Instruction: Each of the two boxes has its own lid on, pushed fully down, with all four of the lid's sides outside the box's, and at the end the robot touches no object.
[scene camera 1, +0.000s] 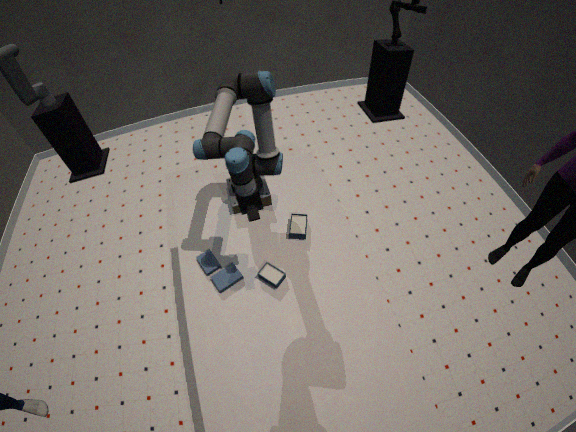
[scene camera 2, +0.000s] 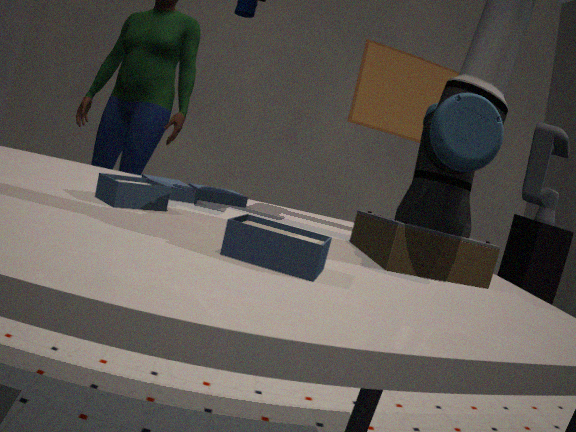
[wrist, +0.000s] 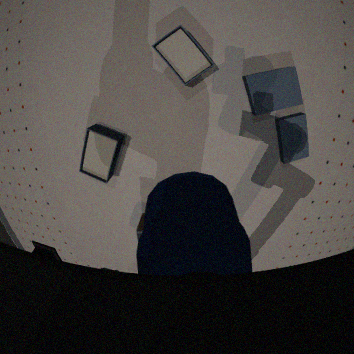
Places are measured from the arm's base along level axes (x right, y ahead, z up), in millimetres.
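Pixels of known places: hand, tool point: (scene camera 2: 244, 14) (wrist: 189, 211); arm's base, link origin: (scene camera 2: 432, 228).
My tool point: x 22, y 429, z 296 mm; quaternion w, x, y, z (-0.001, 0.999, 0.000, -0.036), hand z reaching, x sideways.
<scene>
Ahead of a thing's pixels: the offset from my tool point to its top centre.
One open-topped blue box {dx -218, dy -121, dz -323 mm} (scene camera 1: 298, 227) (scene camera 2: 270, 247) (wrist: 100, 155) with a pale inside stands beside the robot's base. The other open-topped box {dx -20, dy +113, dz -328 mm} (scene camera 1: 271, 275) (scene camera 2: 132, 194) (wrist: 184, 56) stands farther from the base. The larger blue lid {dx +193, dy +67, dz -344 mm} (scene camera 1: 227, 279) (scene camera 2: 177, 191) (wrist: 285, 90) and the smaller blue lid {dx +272, dy -41, dz -347 mm} (scene camera 1: 206, 264) (scene camera 2: 220, 196) (wrist: 286, 145) lie close together on the table, apart from both boxes, flat faces up. My suction gripper (scene camera 1: 254, 215) (scene camera 2: 245, 9) (wrist: 194, 225) hangs high above the table, holds nothing and touches no box or lid. Its cup's underside is hidden.
The robot's base block (scene camera 2: 440, 257) stands on the table close to the nearer box. Shadows of the arm fall across the table and lids. Dark pedestals (scene camera 1: 387, 77) (scene camera 1: 70, 135) stand farther out. A person in green (scene camera 2: 155, 55) stands beyond the table.
</scene>
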